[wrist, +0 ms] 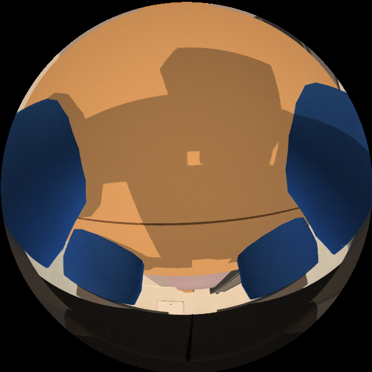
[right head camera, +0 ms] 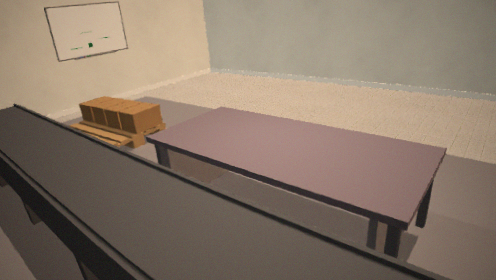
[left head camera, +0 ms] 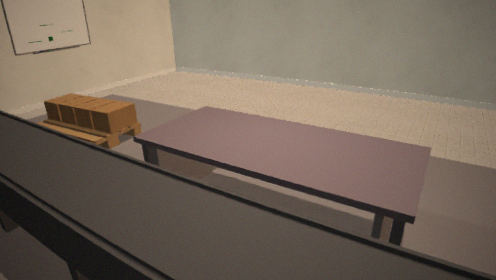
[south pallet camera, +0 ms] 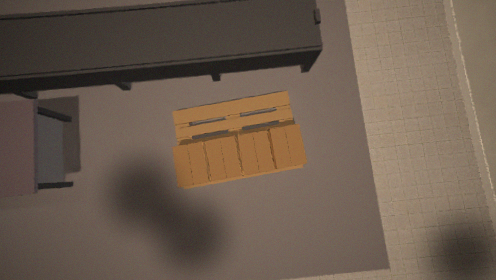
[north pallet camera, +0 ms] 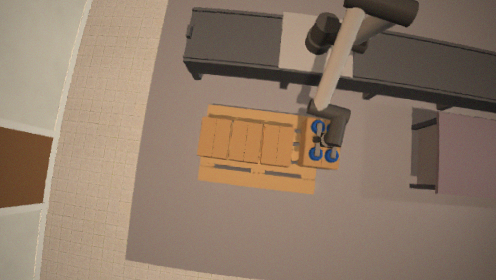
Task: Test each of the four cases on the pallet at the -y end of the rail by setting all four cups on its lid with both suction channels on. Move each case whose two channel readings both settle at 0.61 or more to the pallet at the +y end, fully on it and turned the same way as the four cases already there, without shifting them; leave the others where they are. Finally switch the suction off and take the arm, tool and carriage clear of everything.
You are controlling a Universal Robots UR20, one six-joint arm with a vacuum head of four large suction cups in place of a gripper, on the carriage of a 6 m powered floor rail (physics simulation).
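Observation:
My suction head (north pallet camera: 324, 141) (wrist: 185, 190) has its four blue cups on the lid of a tan case (north pallet camera: 322, 165) (wrist: 150, 30). It holds this case raised and level, with a gap to its row; its underside is hidden. In the north pallet view, three more cases (north pallet camera: 214, 140) (north pallet camera: 245, 142) (north pallet camera: 277, 145) stand side by side on a wooden pallet (north pallet camera: 257, 186). In the south pallet view, four cases (south pallet camera: 192, 165) (south pallet camera: 223, 157) (south pallet camera: 256, 150) (south pallet camera: 287, 145) stand in a row on the other pallet (south pallet camera: 230, 102), on the side away from the rail.
The dark rail (north pallet camera: 235, 37) (south pallet camera: 160, 40) (left head camera: 200, 210) (right head camera: 200, 220) runs past both pallets, with the pale carriage plate (north pallet camera: 300, 35) and arm on it. A mauve table (left head camera: 300, 145) (right head camera: 300, 150) (north pallet camera: 467, 155) (south pallet camera: 17, 145) stands between the pallets, beside the rail.

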